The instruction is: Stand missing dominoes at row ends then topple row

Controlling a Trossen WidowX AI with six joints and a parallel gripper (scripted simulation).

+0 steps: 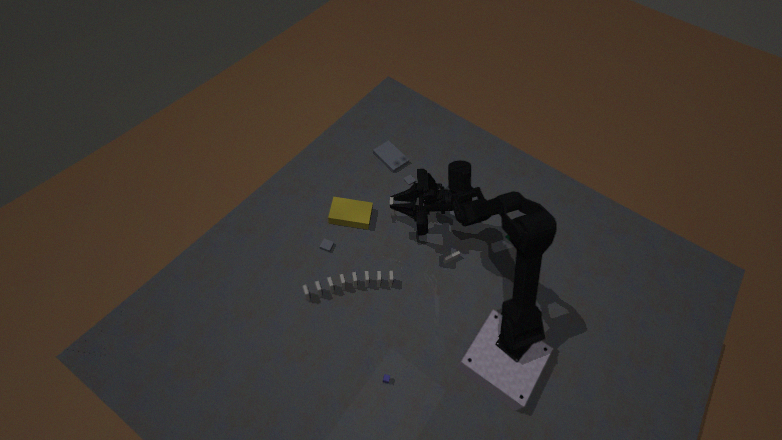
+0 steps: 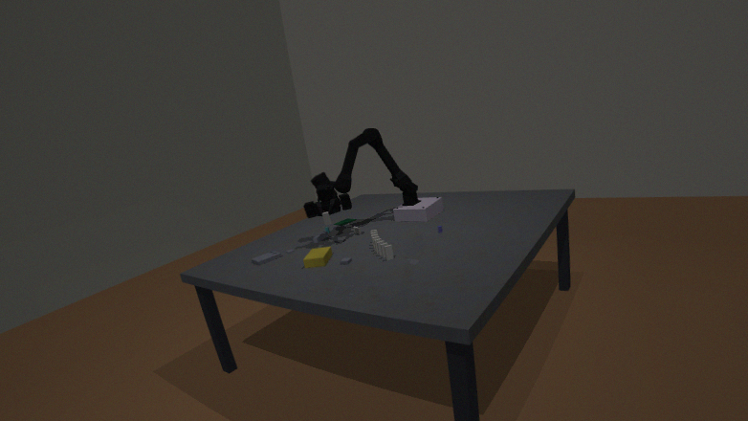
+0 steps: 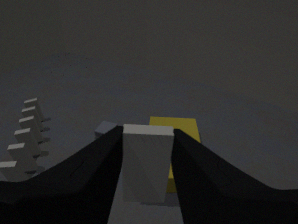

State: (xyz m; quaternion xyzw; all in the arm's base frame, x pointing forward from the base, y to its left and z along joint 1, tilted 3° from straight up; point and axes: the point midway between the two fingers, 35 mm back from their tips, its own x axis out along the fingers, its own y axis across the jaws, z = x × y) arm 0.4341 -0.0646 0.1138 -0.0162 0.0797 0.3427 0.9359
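The yellow block lies 130 mm below my gripper tip, 110 mm ahead of it and 40 mm to the left of it. Round my gripper tip: small grey cube 160 mm to the left, 140 mm below, 80 mm ahead; small grey square 190 mm to the right, 140 mm below, 70 mm ahead; grey bar 180 mm to the right, 140 mm below, 90 mm behind.
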